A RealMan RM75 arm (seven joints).
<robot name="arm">
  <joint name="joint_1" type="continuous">
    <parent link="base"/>
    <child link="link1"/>
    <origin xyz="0 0 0.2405" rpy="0 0 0"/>
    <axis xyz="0 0 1"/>
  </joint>
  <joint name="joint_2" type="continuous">
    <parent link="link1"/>
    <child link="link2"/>
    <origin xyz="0 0 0" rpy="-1.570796 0 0"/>
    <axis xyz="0 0 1"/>
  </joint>
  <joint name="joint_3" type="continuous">
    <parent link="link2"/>
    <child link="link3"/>
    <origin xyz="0 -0.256 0" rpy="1.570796 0 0"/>
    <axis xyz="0 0 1"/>
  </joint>
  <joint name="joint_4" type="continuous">
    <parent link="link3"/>
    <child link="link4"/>
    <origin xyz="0 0 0" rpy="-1.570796 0 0"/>
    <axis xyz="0 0 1"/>
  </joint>
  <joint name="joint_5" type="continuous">
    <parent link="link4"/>
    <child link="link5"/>
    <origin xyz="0 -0.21 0" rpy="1.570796 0 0"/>
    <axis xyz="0 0 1"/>
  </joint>
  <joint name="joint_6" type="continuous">
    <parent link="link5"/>
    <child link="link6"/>
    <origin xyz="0 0 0" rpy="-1.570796 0 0"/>
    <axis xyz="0 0 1"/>
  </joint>
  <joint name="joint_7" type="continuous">
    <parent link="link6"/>
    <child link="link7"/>
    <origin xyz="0 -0.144 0" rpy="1.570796 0 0"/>
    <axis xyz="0 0 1"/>
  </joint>
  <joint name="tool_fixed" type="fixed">
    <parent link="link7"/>
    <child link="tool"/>
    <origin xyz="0 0 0" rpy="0 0 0"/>
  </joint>
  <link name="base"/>
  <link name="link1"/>
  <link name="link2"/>
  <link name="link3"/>
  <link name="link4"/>
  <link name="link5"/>
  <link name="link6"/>
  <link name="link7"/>
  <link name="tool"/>
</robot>
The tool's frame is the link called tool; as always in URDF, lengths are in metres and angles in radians. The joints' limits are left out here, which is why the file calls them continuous.
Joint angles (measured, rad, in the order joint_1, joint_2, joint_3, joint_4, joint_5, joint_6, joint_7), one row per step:
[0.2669, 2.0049, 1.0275, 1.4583, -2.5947, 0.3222, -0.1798]
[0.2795, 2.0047, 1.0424, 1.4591, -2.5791, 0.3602, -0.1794]
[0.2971, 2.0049, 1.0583, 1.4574, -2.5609, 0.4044, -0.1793]
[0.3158, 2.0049, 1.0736, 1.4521, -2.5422, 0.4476, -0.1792]
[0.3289, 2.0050, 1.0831, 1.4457, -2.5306, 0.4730, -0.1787]
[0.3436, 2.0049, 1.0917, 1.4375, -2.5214, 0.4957, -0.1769]
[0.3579, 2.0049, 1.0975, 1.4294, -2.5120, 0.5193, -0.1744]
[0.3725, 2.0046, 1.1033, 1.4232, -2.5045, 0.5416, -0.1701]
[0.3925, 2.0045, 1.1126, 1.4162, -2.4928, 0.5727, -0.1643]
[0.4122, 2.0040, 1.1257, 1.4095, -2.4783, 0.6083, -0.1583]
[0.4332, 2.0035, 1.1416, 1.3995, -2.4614, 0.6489, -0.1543]
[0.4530, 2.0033, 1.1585, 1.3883, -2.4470, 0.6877, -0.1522]
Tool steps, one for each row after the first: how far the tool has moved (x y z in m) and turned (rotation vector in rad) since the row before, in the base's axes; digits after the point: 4 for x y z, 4 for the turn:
[0.0001, 0.0022, 0.0007, -0.0172, -0.0056, -0.0191]
[-0.0004, 0.0025, 0.0002, -0.0225, -0.0078, -0.0200]
[0.0001, 0.0024, -0.0002, -0.0238, -0.0088, -0.0208]
[0.0003, 0.0017, -0.0003, -0.0147, -0.0058, -0.0133]
[0.0001, 0.0020, -0.0004, -0.0132, -0.0066, -0.0114]
[0.0001, 0.0012, -0.0011, -0.0164, -0.0071, -0.0115]
[-0.0007, 0.0014, -0.0007, -0.0143, -0.0060, -0.0096]
[-0.0016, 0.0019, -0.0006, -0.0192, -0.0059, -0.0133]
[-0.0012, 0.0021, 0.0002, -0.0202, -0.0049, -0.0182]
[-0.0003, 0.0022, 0.0002, -0.0231, -0.0075, -0.0221]
[0.0001, 0.0023, 0.0006, -0.0209, -0.0090, -0.0209]

